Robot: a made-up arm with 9 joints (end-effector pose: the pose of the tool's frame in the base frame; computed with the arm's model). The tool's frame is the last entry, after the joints.
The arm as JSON. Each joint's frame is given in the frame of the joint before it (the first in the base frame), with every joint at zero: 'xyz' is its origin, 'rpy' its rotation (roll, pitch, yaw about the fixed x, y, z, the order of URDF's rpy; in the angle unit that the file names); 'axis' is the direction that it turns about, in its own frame. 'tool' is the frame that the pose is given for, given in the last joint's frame.
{
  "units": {
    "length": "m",
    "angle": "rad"
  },
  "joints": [
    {
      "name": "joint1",
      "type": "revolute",
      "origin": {
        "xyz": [
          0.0,
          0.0,
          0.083
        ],
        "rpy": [
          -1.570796,
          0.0,
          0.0
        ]
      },
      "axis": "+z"
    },
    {
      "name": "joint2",
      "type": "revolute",
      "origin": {
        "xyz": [
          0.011,
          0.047,
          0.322
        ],
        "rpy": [
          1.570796,
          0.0,
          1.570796
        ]
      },
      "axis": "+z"
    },
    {
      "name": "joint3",
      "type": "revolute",
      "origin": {
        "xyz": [
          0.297,
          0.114,
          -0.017
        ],
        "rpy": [
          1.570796,
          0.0,
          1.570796
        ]
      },
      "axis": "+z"
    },
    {
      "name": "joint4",
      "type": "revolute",
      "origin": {
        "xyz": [
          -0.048,
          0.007,
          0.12
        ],
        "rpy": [
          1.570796,
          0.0,
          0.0
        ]
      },
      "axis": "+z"
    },
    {
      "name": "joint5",
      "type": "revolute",
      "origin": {
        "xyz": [
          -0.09,
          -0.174,
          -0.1
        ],
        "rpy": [
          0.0,
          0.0,
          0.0
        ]
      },
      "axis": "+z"
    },
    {
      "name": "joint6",
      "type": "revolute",
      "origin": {
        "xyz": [
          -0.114,
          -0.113,
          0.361
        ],
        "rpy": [
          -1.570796,
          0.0,
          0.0
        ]
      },
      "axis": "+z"
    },
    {
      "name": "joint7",
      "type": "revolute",
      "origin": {
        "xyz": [
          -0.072,
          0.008,
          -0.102
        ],
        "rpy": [
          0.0,
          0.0,
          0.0
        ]
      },
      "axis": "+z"
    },
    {
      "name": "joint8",
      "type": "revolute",
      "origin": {
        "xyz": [
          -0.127,
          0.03,
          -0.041
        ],
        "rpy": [
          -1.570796,
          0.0,
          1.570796
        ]
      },
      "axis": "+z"
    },
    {
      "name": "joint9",
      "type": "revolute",
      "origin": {
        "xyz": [
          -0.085,
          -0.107,
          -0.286
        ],
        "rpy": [
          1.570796,
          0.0,
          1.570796
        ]
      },
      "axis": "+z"
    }
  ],
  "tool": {
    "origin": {
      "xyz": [
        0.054,
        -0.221,
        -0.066
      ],
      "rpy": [
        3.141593,
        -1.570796,
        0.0
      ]
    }
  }
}
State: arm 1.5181 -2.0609 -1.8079 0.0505 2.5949 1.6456 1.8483 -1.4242 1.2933
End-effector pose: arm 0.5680 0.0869 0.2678 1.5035 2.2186 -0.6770
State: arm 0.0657 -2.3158 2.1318 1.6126 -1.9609 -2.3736 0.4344 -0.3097 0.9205
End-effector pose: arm 0.0005 -0.0970 -0.3663 -1.5111 -0.1801 0.0648
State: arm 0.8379 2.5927 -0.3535 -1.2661 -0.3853 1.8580 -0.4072 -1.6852 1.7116
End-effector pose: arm 0.2052 1.1629 0.2841 0.3110 -1.0065 -1.2210
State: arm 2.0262 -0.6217 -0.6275 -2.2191 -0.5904 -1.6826 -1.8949 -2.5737 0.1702
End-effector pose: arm -0.8210 -0.1510 0.7824 0.1175 1.3205 0.8968
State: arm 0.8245 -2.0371 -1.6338 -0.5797 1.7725 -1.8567 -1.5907 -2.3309 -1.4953
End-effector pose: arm -0.2920 0.4227 0.1274 -1.9707 1.6842 0.8850
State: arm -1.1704 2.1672 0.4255 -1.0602 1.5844 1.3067 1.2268 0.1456 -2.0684
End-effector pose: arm -0.1502 0.7671 -0.2624 -0.7602 1.7089 0.3276
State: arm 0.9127 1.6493 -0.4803 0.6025 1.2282 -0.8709 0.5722 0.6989 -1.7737
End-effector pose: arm -0.0978 0.5656 0.0735 -1.7660 -0.4537 0.0282
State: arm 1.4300 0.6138 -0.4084 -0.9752 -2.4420 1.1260 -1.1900 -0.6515 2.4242
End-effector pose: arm -0.6487 0.7046 0.3898 0.0963 0.8176 -0.3057
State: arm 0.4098 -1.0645 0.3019 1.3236 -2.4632 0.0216 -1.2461 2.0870 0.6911
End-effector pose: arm -0.6221 0.1919 -0.1068 1.6127 -1.6221 1.1722
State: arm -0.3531 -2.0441 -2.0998 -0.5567 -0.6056 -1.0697 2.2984 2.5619 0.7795
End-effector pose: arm 0.3130 -0.2282 -0.0261 -0.5973 -0.1759 1.1779
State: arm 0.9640 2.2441 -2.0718 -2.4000 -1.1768 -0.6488 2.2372 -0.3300 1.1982
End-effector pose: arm 0.3788 1.0453 0.5195 0.3344 -2.5166 -1.3854
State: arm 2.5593 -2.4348 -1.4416 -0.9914 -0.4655 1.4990 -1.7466 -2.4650 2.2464
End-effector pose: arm -0.2466 0.1081 -0.5383 2.7809 0.5270 -0.1376
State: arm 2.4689 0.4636 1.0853 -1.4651 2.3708 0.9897 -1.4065 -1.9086 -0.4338
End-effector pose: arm 0.0107 1.0821 0.1524 -0.0151 -1.1706 0.1283
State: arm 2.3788 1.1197 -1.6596 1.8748 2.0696 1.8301 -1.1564 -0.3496 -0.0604
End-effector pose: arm -0.3448 0.6141 0.1021 -1.8619 -0.5348 0.2094
